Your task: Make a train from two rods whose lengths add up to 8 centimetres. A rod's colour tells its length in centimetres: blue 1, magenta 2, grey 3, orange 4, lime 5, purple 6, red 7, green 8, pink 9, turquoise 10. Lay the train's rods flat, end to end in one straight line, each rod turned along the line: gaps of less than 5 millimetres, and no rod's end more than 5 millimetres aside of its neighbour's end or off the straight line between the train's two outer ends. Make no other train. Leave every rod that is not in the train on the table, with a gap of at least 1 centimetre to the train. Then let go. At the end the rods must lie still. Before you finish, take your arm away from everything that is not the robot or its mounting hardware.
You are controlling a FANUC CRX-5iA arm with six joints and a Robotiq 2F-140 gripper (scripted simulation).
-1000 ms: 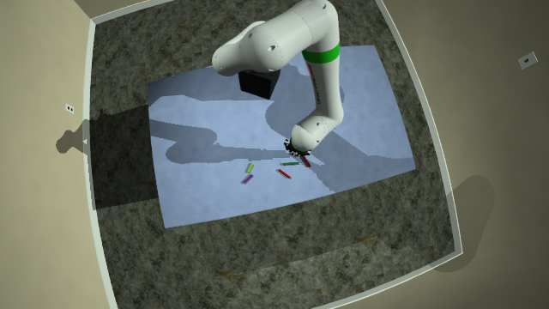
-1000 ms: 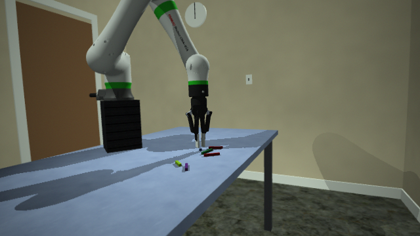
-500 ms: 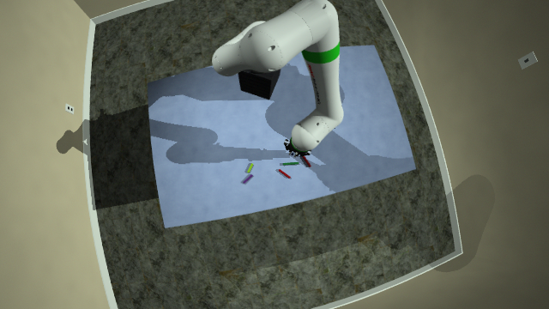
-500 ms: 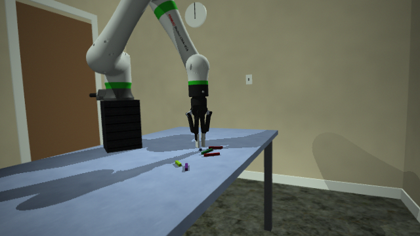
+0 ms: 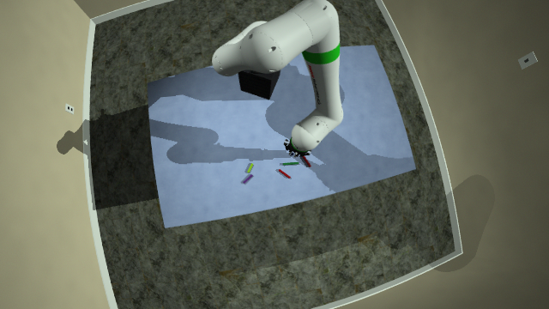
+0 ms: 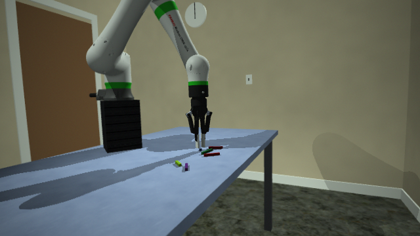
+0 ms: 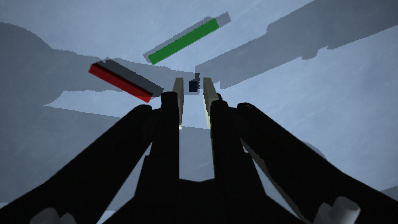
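My gripper is now 4 cm above the blue rod. The rest, counted from my hand: red rod: 6 cm to the left, 6 cm ahead, 4 cm below; then green rod: 4 cm below, 4 cm ahead, 2 cm to the right; then lime rod: 23 cm to the right, 4 cm below, 1 cm ahead.
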